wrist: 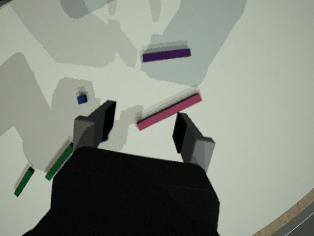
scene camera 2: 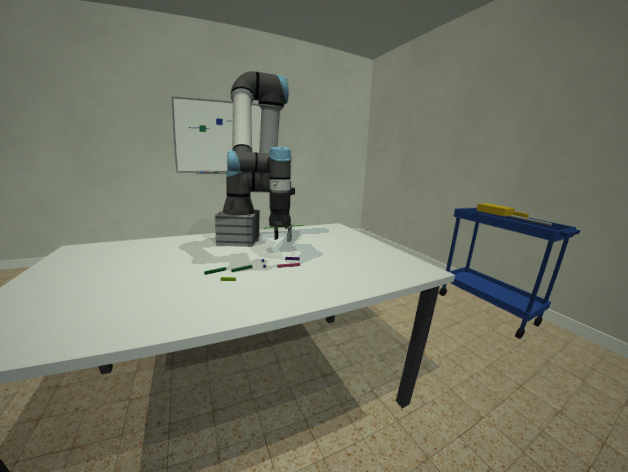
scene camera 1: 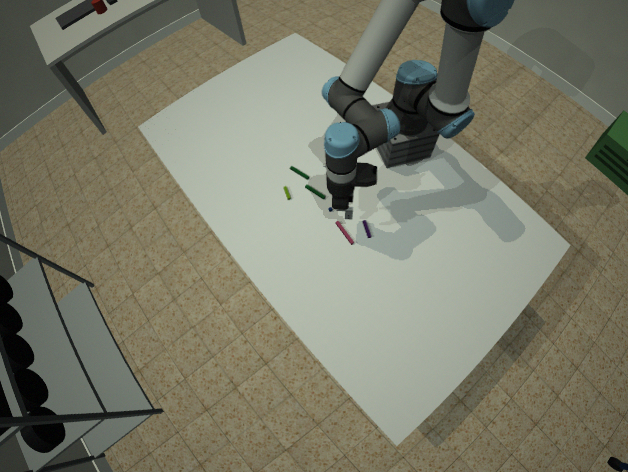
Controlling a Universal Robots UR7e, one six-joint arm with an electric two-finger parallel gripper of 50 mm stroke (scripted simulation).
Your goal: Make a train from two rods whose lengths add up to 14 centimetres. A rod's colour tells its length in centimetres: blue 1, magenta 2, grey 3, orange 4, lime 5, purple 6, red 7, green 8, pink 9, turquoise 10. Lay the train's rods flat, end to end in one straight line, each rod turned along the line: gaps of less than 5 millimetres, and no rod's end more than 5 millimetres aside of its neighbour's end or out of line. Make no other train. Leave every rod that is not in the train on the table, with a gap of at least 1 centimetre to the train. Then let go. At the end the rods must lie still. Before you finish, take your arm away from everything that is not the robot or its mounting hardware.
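Observation:
Gripper (scene camera 2: 282,240). Wrist view, same gripper (wrist: 144,119).

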